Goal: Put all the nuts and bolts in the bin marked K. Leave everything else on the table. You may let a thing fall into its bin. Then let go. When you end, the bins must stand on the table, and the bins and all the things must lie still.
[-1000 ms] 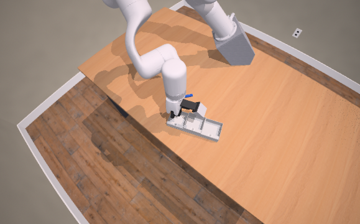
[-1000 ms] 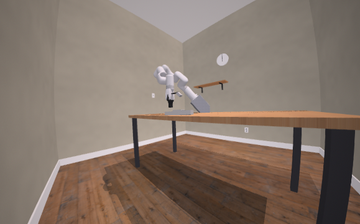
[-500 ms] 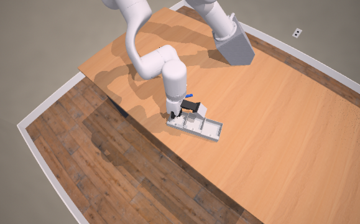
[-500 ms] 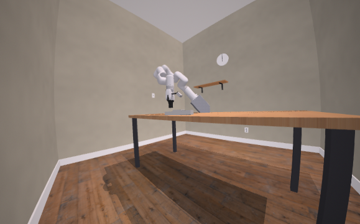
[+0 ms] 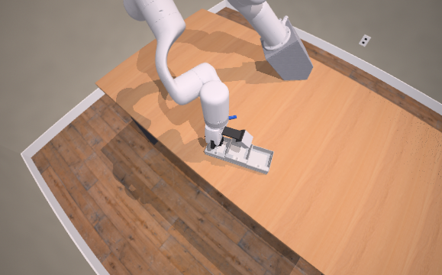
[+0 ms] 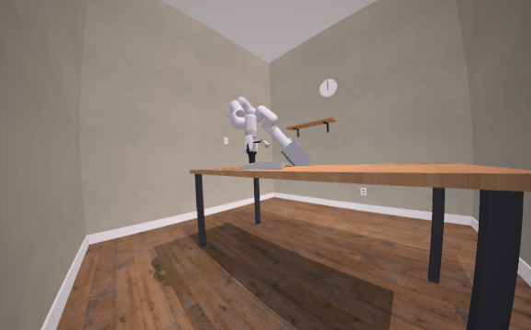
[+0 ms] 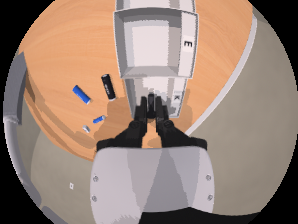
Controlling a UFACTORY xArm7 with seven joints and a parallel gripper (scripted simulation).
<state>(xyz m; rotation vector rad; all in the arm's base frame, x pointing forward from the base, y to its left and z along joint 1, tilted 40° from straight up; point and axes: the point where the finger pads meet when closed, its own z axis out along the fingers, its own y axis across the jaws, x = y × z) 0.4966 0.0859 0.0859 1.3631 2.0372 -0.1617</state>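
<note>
Right now my hand is 70 mm past the small black part, 60 mm above it and 10 mm to the left of it. From my hand the other things lie so: black bolt (20 mm below, 10 mm to the right); bin (80 mm to the left, 40 mm below, 20 mm behind); blue piece (140 mm behind, 60 mm below, 30 mm to the right).
</note>
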